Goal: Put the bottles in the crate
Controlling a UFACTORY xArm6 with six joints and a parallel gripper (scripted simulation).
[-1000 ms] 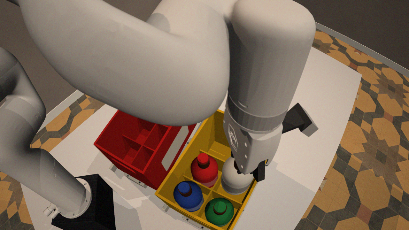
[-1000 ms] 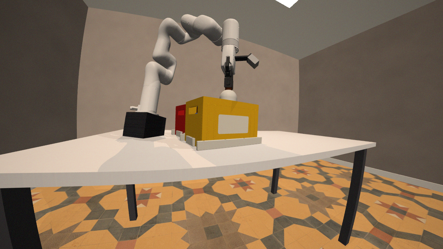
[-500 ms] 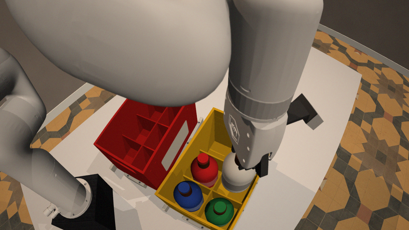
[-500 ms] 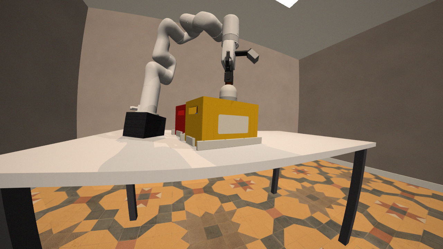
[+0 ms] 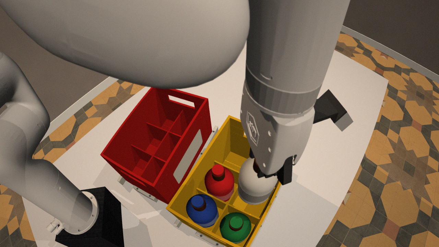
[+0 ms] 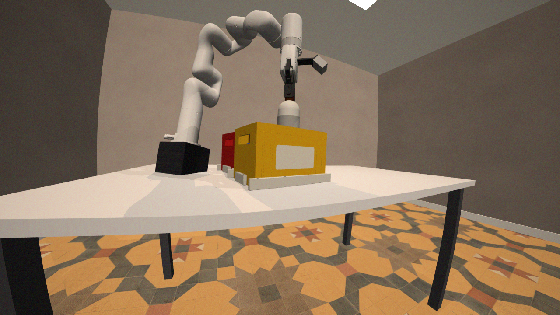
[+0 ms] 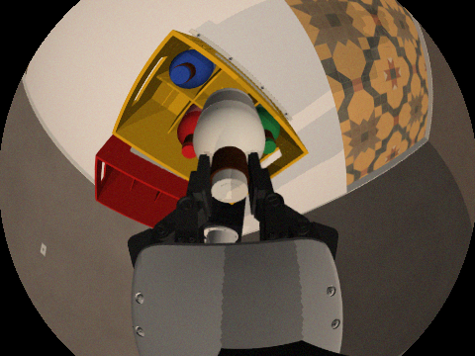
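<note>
The white bottle lies 7 cm below my hand. Also, from my hand: yellow crate: 4 cm to the left, 21 cm below; then green bottle: 9 cm behind, 1 cm to the right, 21 cm below; then red bottle: 1 cm behind, 9 cm to the left, 21 cm below.
</note>
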